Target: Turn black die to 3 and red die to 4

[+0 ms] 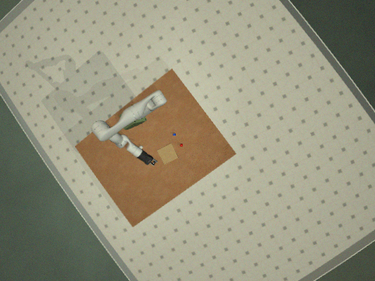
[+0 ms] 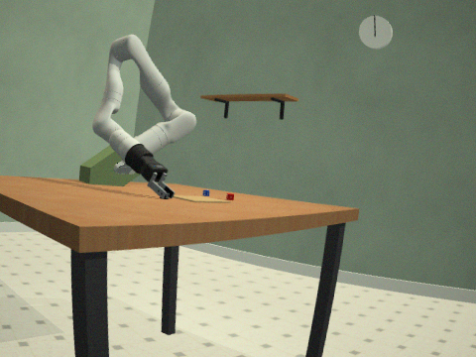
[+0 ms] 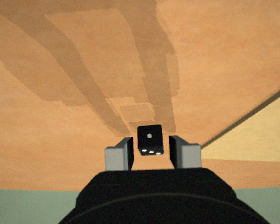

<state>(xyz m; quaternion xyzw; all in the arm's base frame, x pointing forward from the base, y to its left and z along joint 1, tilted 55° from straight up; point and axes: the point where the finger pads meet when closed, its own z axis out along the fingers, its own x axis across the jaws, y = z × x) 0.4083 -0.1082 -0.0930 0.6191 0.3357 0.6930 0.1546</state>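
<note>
Right now the black die is 1 cm below my hand. From my hand the other things lie so: tan mat: 14 cm to the left, 2 cm below; then blue die: 10 cm behind, 28 cm to the left, 1 cm below; then red die: 1 cm ahead, 28 cm to the left, 1 cm below.
</note>
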